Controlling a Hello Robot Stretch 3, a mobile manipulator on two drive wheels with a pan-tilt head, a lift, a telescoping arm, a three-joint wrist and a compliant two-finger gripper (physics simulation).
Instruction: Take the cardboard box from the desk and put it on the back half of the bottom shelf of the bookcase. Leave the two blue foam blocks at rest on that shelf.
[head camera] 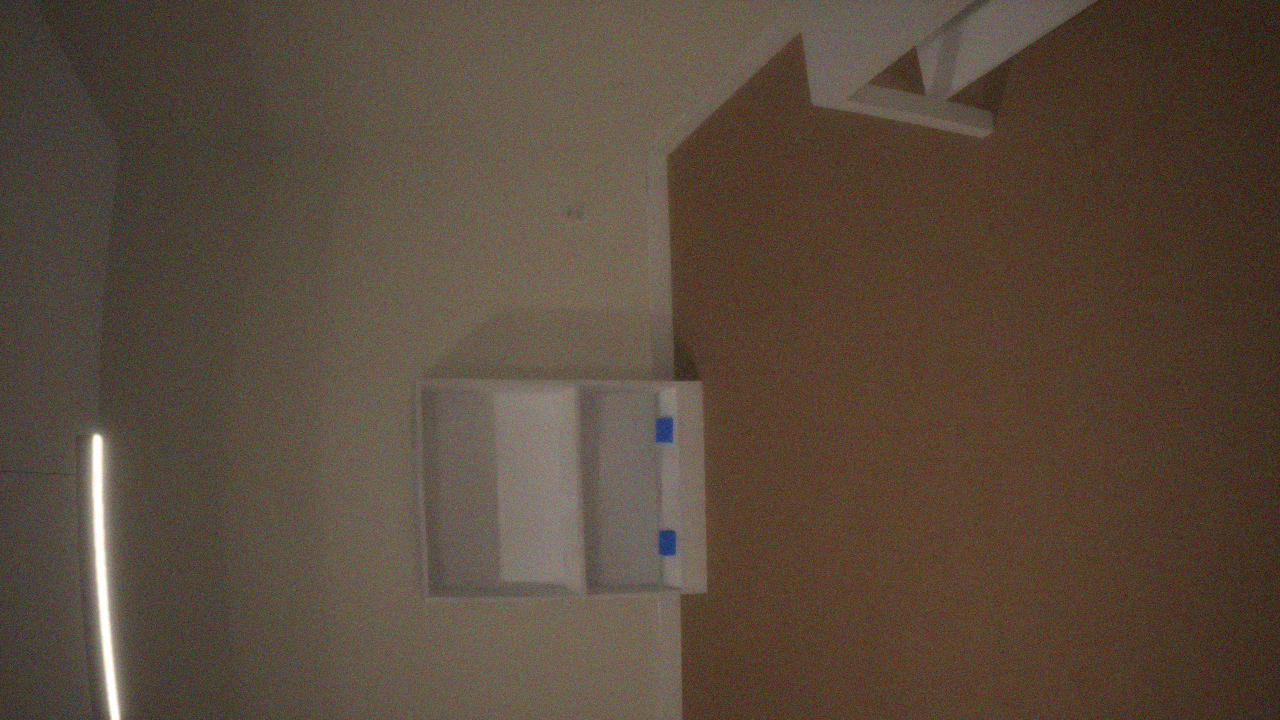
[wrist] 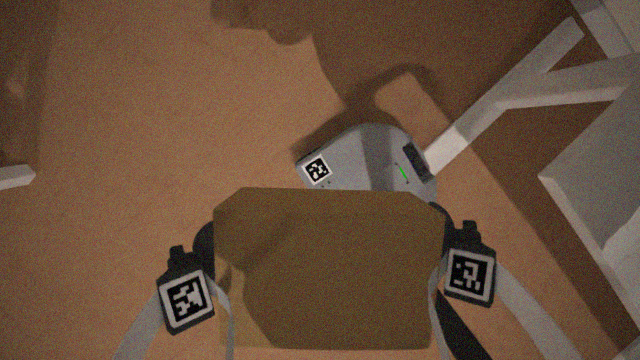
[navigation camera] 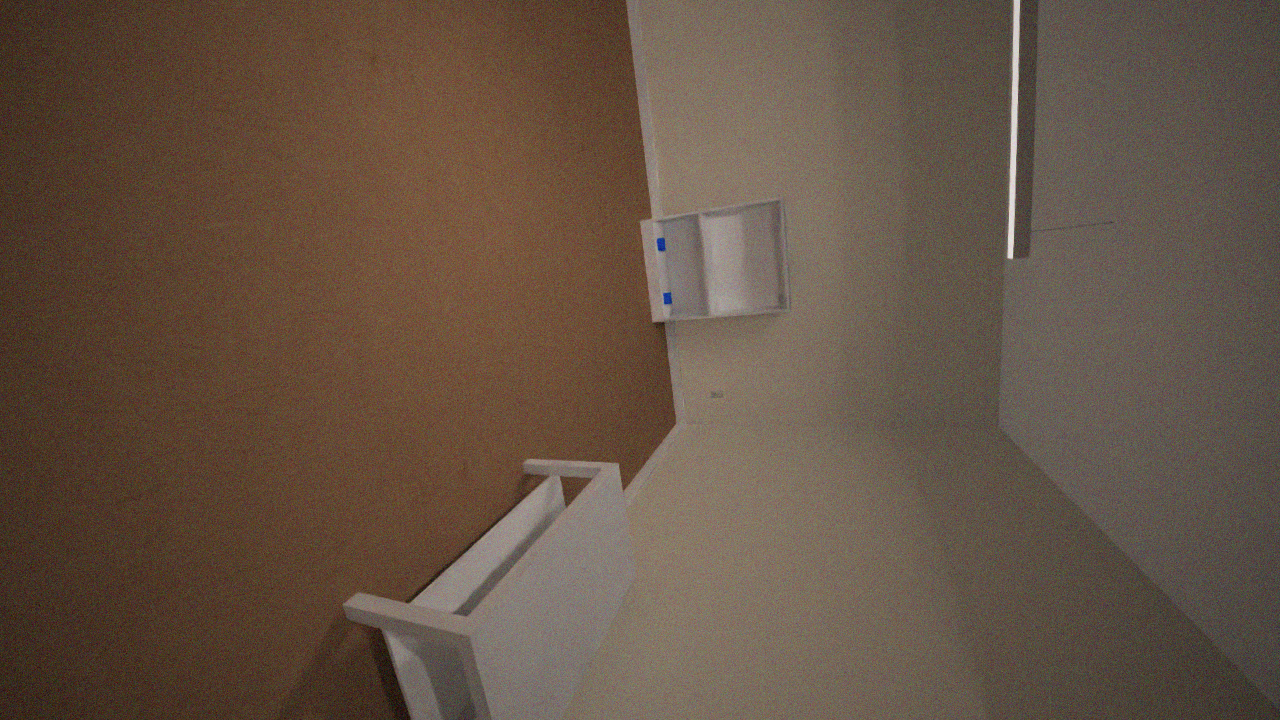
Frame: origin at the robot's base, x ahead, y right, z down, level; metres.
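Where they show: gripper, fingertip midpoint: (wrist: 323, 238).
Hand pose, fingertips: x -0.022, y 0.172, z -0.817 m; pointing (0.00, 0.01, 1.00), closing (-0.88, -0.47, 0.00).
After its pixels a point has its place.
My gripper (wrist: 323, 238) {y 0.172, x -0.022, z -0.817 m} is shut on the brown cardboard box (wrist: 345, 305) {y 0.160, x -0.024, z -0.872 m}, with a fingertip against each side, in the wrist view. The box is held in the air above the floor. The white two-level bookcase (head camera: 691, 488) {y -0.588, x 3.389, z -0.054 m} (navigation camera: 649, 268) {y -0.620, x 3.383, z -0.031 m} stands against the wall, away from me, sideways in the head and navigation views. Two blue foam blocks rest apart on its bottom shelf: one block (head camera: 664, 429) {y -0.378, x 3.485, z -0.132 m} (navigation camera: 667, 298) {y -0.381, x 3.484, z -0.131 m} to the right, the other block (head camera: 666, 541) {y -0.792, x 3.411, z -0.136 m} (navigation camera: 661, 244) {y -0.799, x 3.409, z -0.134 m} to the left. The gripper does not show in the head or navigation view.
A white desk or table (head camera: 859, 53) {y 0.514, x 1.498, z -0.450 m} (navigation camera: 563, 582) {y 0.709, x 1.231, z -0.450 m} stands along the adjoining wall, right of the bookcase. In the wrist view, my round grey base (wrist: 377, 160) {y 0.066, x -0.149, z -0.160 m} is behind the box, and white furniture legs and rails (wrist: 565, 90) {y 0.003, x -0.573, z -0.330 m} are at the right. Another white leg end (wrist: 17, 176) {y 0.625, x 0.819, z -0.074 m} shows at the left.
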